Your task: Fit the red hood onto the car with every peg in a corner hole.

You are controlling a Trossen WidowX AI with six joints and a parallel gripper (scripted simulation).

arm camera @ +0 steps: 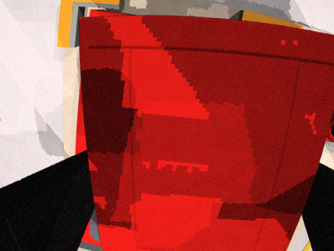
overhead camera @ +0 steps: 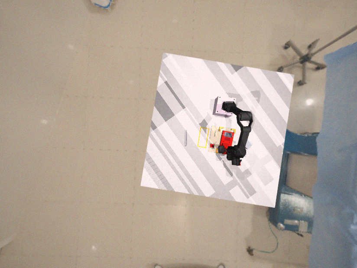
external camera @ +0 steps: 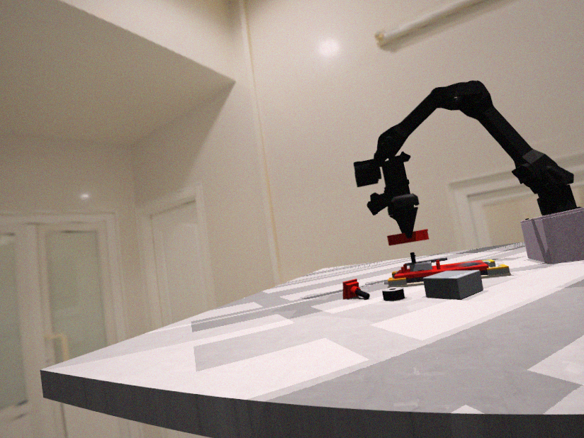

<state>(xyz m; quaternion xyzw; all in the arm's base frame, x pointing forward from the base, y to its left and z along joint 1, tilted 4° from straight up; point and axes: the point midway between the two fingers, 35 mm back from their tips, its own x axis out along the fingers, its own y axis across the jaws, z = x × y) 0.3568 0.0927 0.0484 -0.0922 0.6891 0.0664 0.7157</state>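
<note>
My gripper tip is 20 mm past the grey engine block, 30 mm to the right of it and 80 mm above it. Also, from my gripper tip: red hood (10 mm above); then thin grey bar (360 mm to the right, 100 mm below); then black wheel (20 mm ahead, 220 mm to the left, 100 mm below).
</note>
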